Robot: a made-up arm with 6 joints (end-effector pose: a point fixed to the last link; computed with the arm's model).
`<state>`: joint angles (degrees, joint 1 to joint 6).
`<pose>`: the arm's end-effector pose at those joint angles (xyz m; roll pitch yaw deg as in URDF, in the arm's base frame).
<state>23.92 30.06 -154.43 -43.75 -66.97 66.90</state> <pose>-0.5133 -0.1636 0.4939 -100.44 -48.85 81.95</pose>
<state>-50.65 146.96 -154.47 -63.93 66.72 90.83</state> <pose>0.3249 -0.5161 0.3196 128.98 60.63 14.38</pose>
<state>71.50 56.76 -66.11 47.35 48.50 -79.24</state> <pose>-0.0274 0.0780 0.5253 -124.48 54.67 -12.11</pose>
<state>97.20 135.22 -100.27 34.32 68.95 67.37</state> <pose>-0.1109 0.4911 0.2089 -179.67 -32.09 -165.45</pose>
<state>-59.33 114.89 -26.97 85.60 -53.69 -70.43</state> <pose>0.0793 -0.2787 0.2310 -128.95 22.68 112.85</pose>
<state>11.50 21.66 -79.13 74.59 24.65 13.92</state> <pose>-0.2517 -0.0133 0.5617 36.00 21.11 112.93</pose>
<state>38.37 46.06 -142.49 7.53 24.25 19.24</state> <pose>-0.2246 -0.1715 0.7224 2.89 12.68 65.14</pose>
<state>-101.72 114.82 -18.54 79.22 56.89 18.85</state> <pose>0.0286 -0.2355 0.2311 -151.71 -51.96 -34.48</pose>
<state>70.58 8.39 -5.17 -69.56 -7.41 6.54</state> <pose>-0.0535 -0.1186 0.2581 -85.14 26.52 -10.28</pose>
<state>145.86 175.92 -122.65 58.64 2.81 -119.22</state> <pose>-0.5140 0.3438 -0.1149 -144.32 20.18 33.91</pose>
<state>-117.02 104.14 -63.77 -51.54 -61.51 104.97</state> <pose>-0.1183 -0.3715 0.4248 79.21 25.02 12.67</pose>
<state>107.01 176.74 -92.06 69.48 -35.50 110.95</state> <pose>-0.0995 0.4961 -0.1734 145.71 -22.29 110.40</pose>
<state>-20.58 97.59 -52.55 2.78 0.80 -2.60</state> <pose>0.3138 -0.1178 0.3516 179.75 49.16 159.15</pose>
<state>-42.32 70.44 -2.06 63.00 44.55 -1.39</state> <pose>0.0498 0.0326 0.2945 152.22 -28.19 92.63</pose>
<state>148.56 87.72 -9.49 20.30 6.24 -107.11</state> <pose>-0.1105 0.0635 0.2684 -169.21 2.70 55.94</pose>
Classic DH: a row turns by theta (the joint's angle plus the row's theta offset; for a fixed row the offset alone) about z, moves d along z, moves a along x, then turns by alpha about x. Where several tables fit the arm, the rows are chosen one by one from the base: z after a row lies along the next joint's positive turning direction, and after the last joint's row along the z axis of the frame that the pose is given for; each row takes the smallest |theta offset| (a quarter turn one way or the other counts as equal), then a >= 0, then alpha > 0; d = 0 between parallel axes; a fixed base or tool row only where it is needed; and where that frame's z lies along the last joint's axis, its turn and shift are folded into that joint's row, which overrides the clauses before.
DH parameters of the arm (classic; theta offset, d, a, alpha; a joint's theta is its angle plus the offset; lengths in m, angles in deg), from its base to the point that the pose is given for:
joint 1: 0 0.1111 0 -90
joint 2: 7.79 0 -0.4235 0
joint 3: 77.21 0 -0.0163 90
joint 4: 0 0.1865 0 -90
joint 5: 0 0 0.0001 90
joint 6: 0 0.0921 0 0

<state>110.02 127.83 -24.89 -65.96 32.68 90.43</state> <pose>-0.0470 0.2620 0.1464 -144.02 -6.99 -94.58</pose>
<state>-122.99 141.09 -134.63 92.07 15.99 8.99</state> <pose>-0.3260 -0.5489 0.3402 90.85 -11.38 -17.18</pose>
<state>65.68 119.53 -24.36 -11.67 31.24 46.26</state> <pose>0.1016 0.2014 0.1828 -156.22 -21.14 -153.40</pose>
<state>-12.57 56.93 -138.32 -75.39 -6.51 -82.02</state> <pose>-0.1757 0.0494 0.7727 5.06 -4.24 -169.97</pose>
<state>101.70 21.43 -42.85 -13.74 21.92 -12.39</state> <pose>0.0320 -0.1143 0.4234 -78.07 64.80 17.42</pose>
